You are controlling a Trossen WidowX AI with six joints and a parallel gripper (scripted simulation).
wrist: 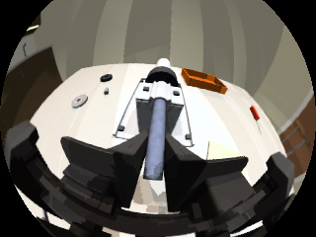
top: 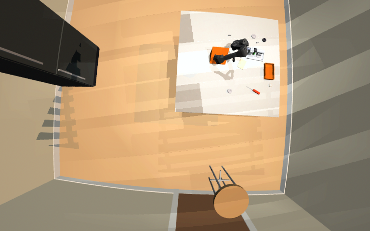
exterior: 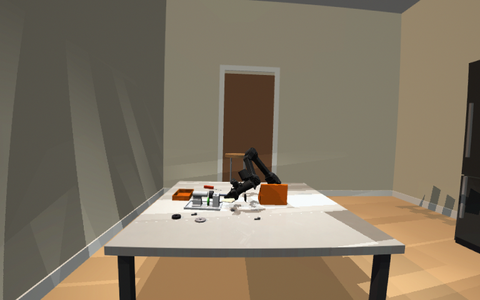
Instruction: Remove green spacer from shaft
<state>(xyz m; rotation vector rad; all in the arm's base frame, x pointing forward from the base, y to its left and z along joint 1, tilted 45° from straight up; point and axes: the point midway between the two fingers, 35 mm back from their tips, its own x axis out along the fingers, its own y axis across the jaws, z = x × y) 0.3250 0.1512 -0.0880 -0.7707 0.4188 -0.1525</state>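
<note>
Now: gripper tip 20 mm below the grey shaft and 20 mm short of it. From my gripper tip the other things lie so: green spacer (100 mm ahead, 30 mm below); then yellow note (160 mm to the right, 60 mm below, 20 mm behind); then dark ring (80 mm ahead, 20 mm above).
</note>
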